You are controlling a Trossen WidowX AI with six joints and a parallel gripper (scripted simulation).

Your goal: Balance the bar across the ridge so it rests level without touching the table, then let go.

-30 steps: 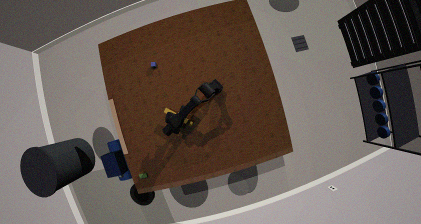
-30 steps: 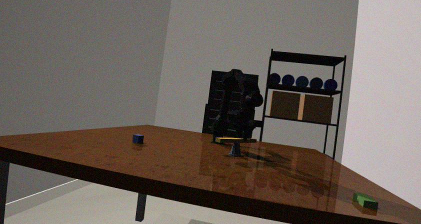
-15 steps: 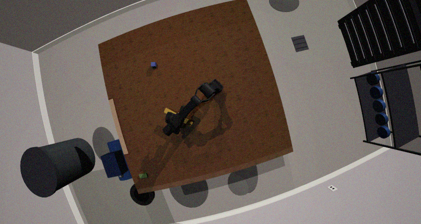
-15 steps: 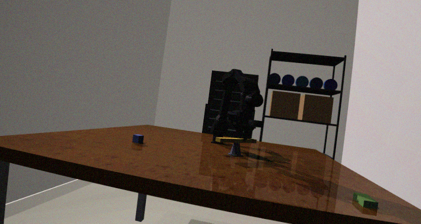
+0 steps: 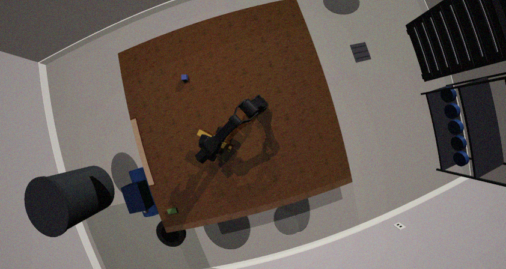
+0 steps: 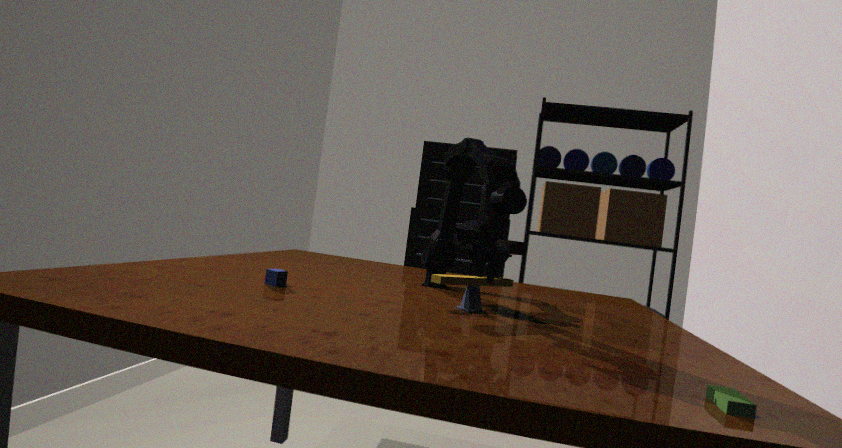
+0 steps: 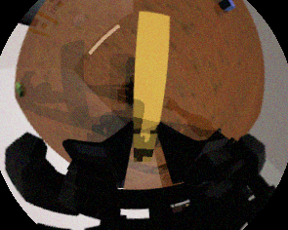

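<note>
Right now my gripper tip is 20 mm short of the yellow bar and 20 mm to the left of it. From my gripper tip the other things lie so: blue cube 110 mm ahead, 450 mm to the right, 50 mm below; then green block 450 mm ahead, 350 mm to the left, 60 mm below.
</note>
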